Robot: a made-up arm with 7 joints.
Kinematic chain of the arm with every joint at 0, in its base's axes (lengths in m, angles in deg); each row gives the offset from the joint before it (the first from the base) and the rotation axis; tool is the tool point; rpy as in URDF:
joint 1: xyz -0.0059 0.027 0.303 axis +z
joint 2: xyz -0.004 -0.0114 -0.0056 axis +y
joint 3: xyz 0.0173 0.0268 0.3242 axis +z
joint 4: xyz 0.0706 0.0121 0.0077 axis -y
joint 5: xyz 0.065 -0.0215 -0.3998 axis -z
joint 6: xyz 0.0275 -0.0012 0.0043 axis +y
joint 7: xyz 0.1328 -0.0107 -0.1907 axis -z
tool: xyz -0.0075 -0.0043 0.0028 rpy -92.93 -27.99 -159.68
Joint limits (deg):
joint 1: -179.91..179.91
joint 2: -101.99..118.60
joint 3: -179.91..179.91
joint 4: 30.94..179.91
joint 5: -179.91..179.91
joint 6: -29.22..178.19
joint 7: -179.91..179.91
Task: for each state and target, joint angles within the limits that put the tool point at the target. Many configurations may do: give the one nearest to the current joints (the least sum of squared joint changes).
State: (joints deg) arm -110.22 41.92 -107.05 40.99 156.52 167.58 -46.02
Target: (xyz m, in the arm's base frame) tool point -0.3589 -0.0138 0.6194
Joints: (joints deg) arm -104.34 39.08 -116.97 51.77 161.18 171.29 -45.99
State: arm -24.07 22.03 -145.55 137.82 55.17 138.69 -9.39
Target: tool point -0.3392 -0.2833 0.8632
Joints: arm -17.58 0.50 -137.72 128.20 56.43 110.84 -10.28
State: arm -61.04 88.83 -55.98 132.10 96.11 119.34 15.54
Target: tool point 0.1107 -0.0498 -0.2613
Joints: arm -47.80 114.30 -20.52 92.96 76.66 140.28 14.69
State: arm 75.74 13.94 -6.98 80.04 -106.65 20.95 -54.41
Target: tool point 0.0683 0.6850 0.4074
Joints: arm 78.71 -0.09 -5.33 64.30 -110.38 14.09 -54.21
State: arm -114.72 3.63 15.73 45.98 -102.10 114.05 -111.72
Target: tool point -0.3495 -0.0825 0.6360
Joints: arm -130.71 -26.94 0.76 46.68 -97.52 134.15 -111.52
